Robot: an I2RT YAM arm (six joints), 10 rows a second.
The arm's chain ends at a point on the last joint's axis. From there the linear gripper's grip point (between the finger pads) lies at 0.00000 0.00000 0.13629 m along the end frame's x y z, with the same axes.
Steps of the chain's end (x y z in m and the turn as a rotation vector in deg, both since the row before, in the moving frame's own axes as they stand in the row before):
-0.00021 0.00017 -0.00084 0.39 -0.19 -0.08
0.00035 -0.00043 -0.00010 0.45 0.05 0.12
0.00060 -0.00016 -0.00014 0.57 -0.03 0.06
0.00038 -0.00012 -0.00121 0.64 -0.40 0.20
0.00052 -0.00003 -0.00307 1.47 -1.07 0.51
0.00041 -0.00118 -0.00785 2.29 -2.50 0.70
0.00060 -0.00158 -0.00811 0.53 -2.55 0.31
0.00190 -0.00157 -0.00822 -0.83 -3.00 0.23
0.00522 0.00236 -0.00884 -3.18 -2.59 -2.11
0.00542 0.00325 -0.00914 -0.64 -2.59 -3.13
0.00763 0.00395 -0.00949 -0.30 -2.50 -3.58
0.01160 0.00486 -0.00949 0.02 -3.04 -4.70
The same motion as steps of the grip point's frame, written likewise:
-0.00066 -0.00076 -0.00084 0.39 -0.19 -0.08
0.00047 -0.00150 -0.00010 0.45 0.05 0.12
0.00053 -0.00152 -0.00015 0.57 -0.03 0.06
-0.00057 -0.00164 -0.00122 0.64 -0.40 0.20
-0.00201 -0.00354 -0.00314 1.47 -1.07 0.51
-0.00550 -0.00666 -0.00809 2.29 -2.50 0.70
-0.00546 -0.00286 -0.00825 0.53 -2.55 0.31
-0.00524 0.00039 -0.00842 -0.83 -3.00 0.23
-0.00079 0.01003 -0.00919 -3.18 -2.59 -2.11
-0.00069 0.00494 -0.00929 -0.64 -2.59 -3.13
0.00171 0.00485 -0.00962 -0.30 -2.50 -3.58
0.00438 0.00511 -0.00968 0.02 -3.04 -4.70

